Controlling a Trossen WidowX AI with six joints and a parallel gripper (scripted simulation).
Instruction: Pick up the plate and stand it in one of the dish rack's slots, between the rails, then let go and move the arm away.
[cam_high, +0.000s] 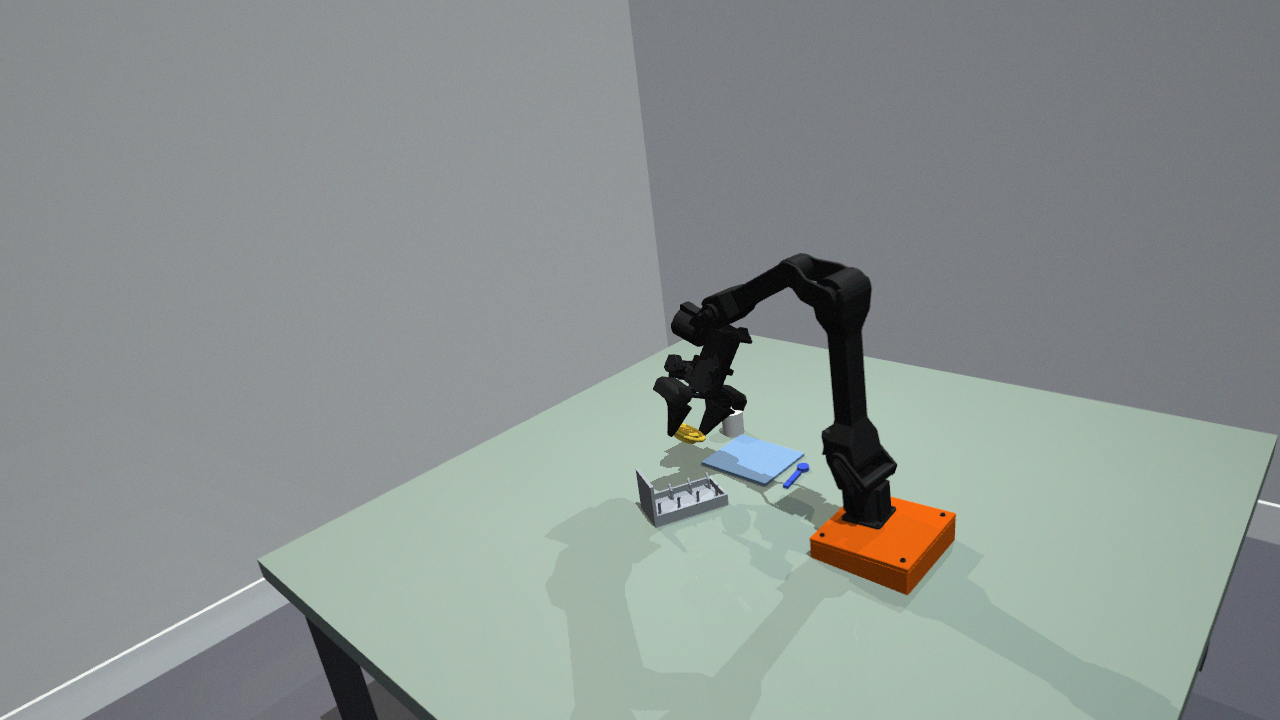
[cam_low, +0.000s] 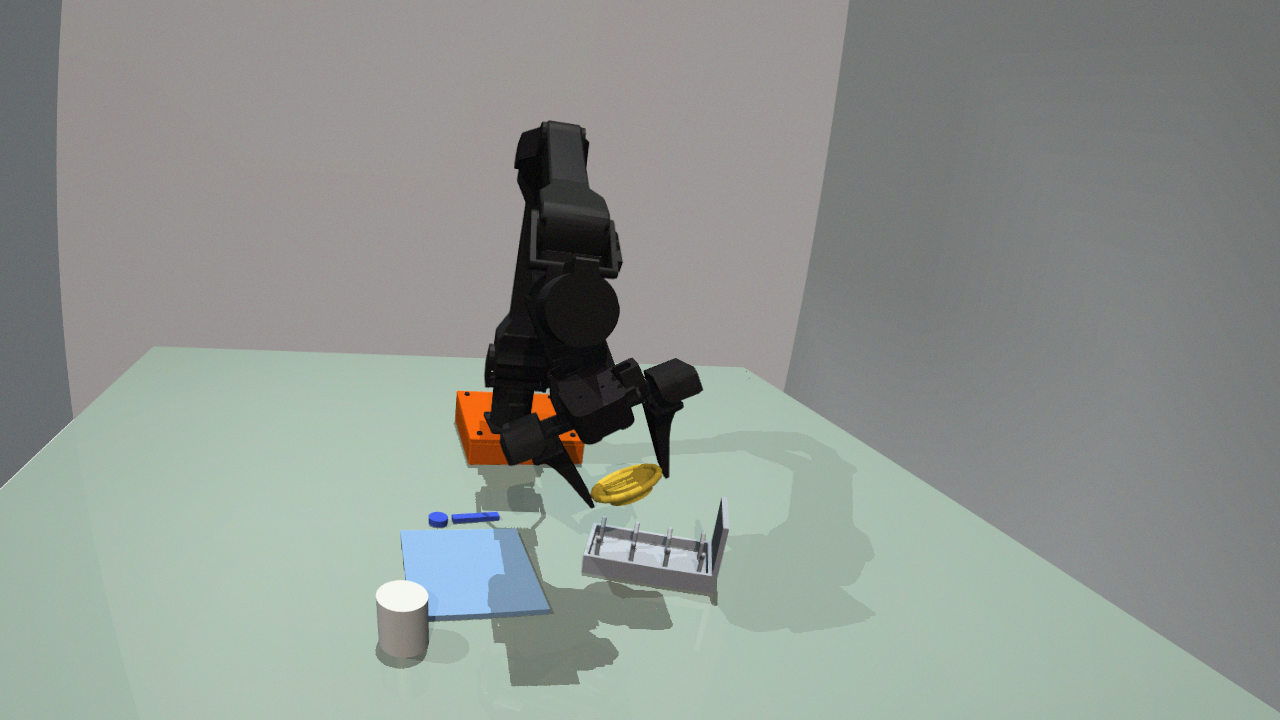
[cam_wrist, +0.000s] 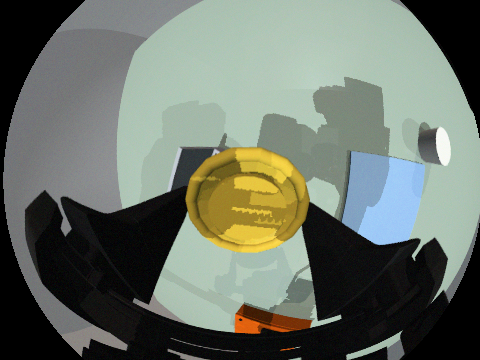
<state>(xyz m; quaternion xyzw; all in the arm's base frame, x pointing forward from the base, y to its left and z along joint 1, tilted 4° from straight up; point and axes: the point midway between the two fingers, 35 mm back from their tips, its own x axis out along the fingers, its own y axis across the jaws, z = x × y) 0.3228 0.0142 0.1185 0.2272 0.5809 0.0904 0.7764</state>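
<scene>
My gripper tip is 3 cm past the grey dish rack, 5 cm to the right of it and 9 cm above it. The rest, counted from my gripper tip: yellow plate (1 cm above); blue spoon (15 cm behind, 14 cm to the right, 11 cm below); light blue mat (4 cm behind, 14 cm to the right, 11 cm below).
</scene>
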